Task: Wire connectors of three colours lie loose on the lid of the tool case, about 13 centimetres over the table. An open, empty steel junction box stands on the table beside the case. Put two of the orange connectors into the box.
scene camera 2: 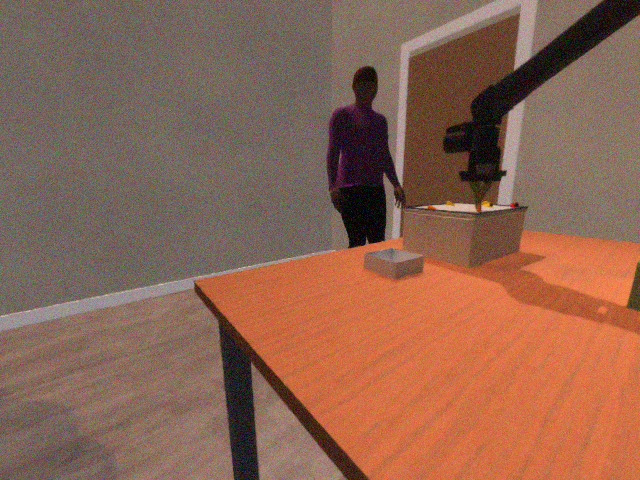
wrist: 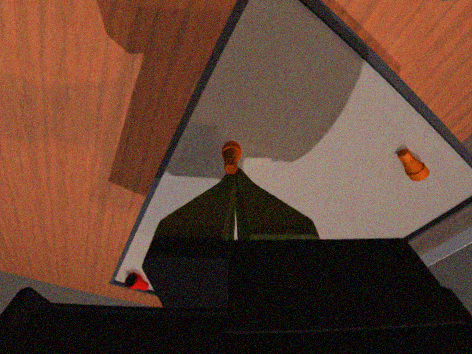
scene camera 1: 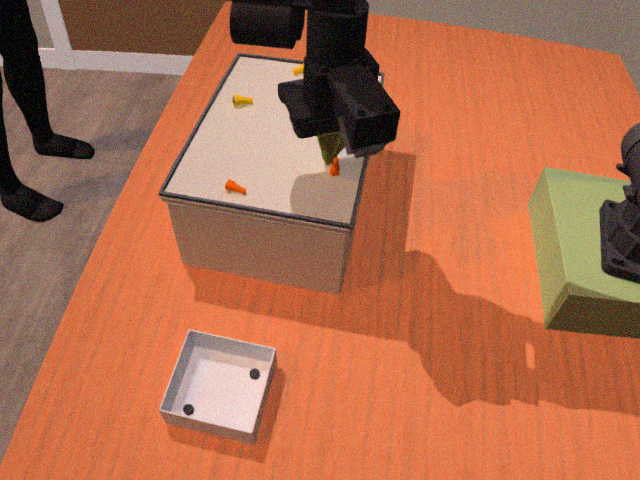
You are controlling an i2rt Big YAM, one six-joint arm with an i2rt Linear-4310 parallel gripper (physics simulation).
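Pixels of known places: gripper, fingertip midpoint: (scene camera 2: 477,209) (wrist: 235,176) (scene camera 1: 327,161); arm's base, link origin: (scene camera 1: 630,246).
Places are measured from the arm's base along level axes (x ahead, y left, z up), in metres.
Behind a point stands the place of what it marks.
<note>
My gripper (scene camera 1: 328,162) @(x 0.401, y 0.058, z 0.059 m) (scene camera 2: 478,203) @(x 0.401, y 0.058, z 0.059 m) (wrist: 235,176) @(x 0.401, y 0.058, z 0.059 m) is shut, with its fingertips low over the lid (scene camera 1: 206,160) @(x 0.538, y 0.101, z 0.055 m) (wrist: 300,65) @(x 0.387, y 0.128, z 0.055 m) of the tool case (scene camera 1: 258,248) @(x 0.452, y 0.154, z -0.012 m) (scene camera 2: 439,237) @(x 0.437, y 0.153, z -0.015 m). The tips meet right at the narrow end of an orange connector (scene camera 1: 334,167) @(x 0.388, y 0.075, z 0.068 m) (wrist: 231,152) @(x 0.386, y 0.074, z 0.067 m); I see nothing between them. Another orange connector (scene camera 1: 235,187) @(x 0.483, y 0.138, z 0.063 m) (scene camera 2: 431,207) @(x 0.484, y 0.138, z 0.062 m) (wrist: 413,165) @(x 0.482, y 0.135, z 0.064 m) lies near the lid's left front corner. The gripper and arm hide part of the lid. The steel junction box (scene camera 1: 222,392) @(x 0.437, y 0.313, z -0.078 m) (scene camera 2: 379,266) @(x 0.428, y 0.363, z -0.062 m) stands on the table, open, with two dark round spots on its floor and no connector in it.
Yellow connectors (scene camera 1: 242,100) @(x 0.539, y -0.011, z 0.065 m) (scene camera 1: 298,69) @(x 0.496, y -0.107, z 0.064 m) lie farther back on the lid. A red connector (scene camera 2: 513,205) @(x 0.399, y -0.108, z 0.063 m) (wrist: 137,282) @(x 0.401, y -0.109, z 0.066 m) lies near a lid corner. A green block (scene camera 1: 578,232) @(x 0.074, y 0.002, z 0.000 m) under the arm's base stands at the right. A person (scene camera 2: 359,144) stands beyond the table.
</note>
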